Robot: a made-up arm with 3 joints. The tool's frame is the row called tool.
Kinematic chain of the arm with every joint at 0, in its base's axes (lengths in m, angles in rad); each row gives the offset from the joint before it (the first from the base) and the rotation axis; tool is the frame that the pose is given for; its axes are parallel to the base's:
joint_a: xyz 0 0 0.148 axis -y
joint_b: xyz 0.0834 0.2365 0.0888 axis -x
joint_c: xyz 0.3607 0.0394 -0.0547 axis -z
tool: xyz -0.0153 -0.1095 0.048
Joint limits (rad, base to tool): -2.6..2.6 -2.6..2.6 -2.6..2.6
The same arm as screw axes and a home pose.
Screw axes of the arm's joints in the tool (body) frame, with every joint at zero. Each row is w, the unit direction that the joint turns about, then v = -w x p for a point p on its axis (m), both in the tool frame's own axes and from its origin. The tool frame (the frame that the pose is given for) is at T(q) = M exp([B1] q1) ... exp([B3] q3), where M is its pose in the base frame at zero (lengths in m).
B1: w 0 -1 0 v -0.0821 0 0.4288
B2: w -1 0 0 v 0 -0.0067 0.0701
B3: w 0 0 -1 v -0.1095 0.0153 0
M =
1 0 0 0.4288
0 1 0 0.1664
0 0 1 0.2301
0 0 0 1
Joint limits (rad, base to tool): -2.6..2.6 -2.6..2.6 -2.6..2.6

